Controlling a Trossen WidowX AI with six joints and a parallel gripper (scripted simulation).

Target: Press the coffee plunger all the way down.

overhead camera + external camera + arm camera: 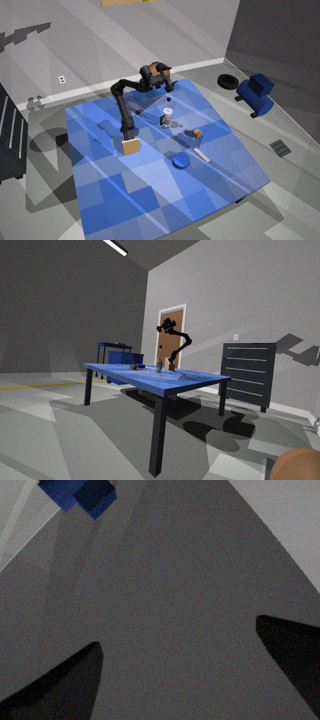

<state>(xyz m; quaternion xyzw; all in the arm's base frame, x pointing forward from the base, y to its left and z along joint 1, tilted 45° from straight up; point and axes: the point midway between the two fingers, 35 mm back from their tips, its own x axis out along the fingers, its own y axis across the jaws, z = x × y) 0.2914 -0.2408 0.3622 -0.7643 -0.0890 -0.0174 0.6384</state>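
My gripper tip is now 38 cm above the coffee press, 3 cm to the right of it and 2 cm past it. The rest, counted from my gripper tip: small brown cube (49 cm below, 19 cm to the right, 15 cm ahead).
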